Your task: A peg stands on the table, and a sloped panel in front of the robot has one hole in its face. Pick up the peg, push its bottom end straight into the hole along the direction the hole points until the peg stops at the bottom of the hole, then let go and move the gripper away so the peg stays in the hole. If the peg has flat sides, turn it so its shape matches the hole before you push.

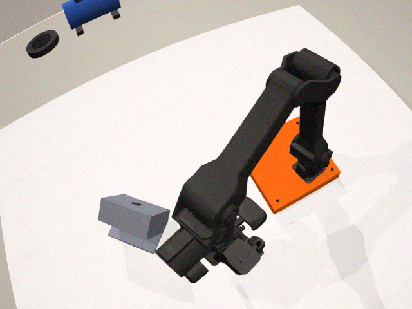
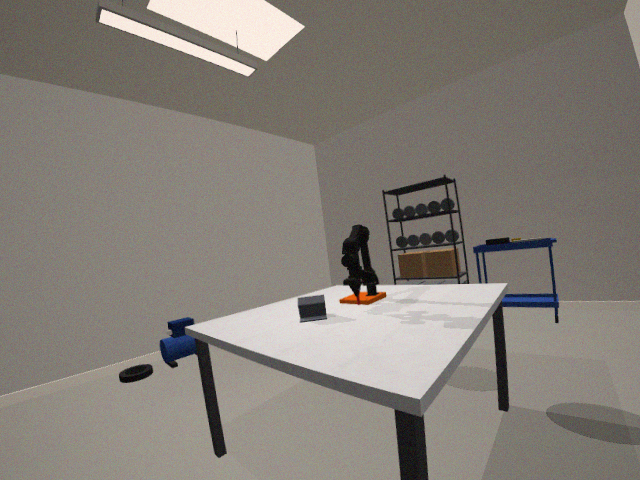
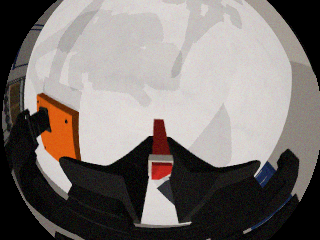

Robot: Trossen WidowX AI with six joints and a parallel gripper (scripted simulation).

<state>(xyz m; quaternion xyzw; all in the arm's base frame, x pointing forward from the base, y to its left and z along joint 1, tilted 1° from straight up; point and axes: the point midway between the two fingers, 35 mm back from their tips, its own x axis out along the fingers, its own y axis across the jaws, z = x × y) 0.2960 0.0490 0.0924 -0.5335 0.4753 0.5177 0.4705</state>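
My gripper tip is 110 mm short of the grey panel block, 200 mm to the left of it and 30 mm above it. Also, from my gripper tip: red peg: 20 mm above.
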